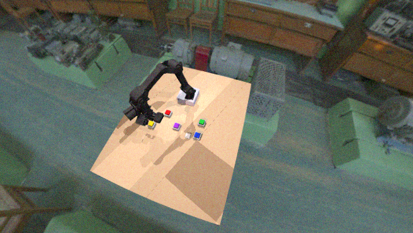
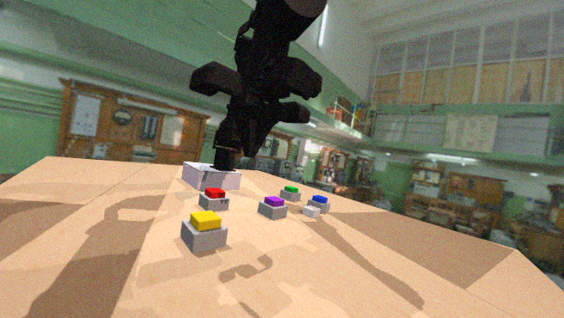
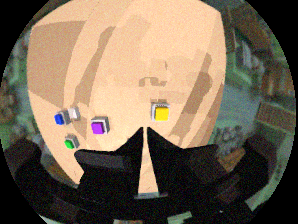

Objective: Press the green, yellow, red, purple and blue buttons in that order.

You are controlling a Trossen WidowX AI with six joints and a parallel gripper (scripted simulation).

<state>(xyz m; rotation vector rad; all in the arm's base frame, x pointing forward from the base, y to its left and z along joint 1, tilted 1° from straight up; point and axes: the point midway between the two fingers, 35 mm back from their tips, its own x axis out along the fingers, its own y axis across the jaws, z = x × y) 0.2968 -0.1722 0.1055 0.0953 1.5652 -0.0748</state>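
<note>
My gripper tip is 10 cm above the yellow button, 5 cm to the left of it and 2 cm past it. Round my gripper tip: purple button (14 cm to the left, 10 cm below, 4 cm behind); then red button (13 cm behind, 10 cm below, 4 cm to the left); then white block (23 cm to the left, 12 cm below, 1 cm ahead).
</note>
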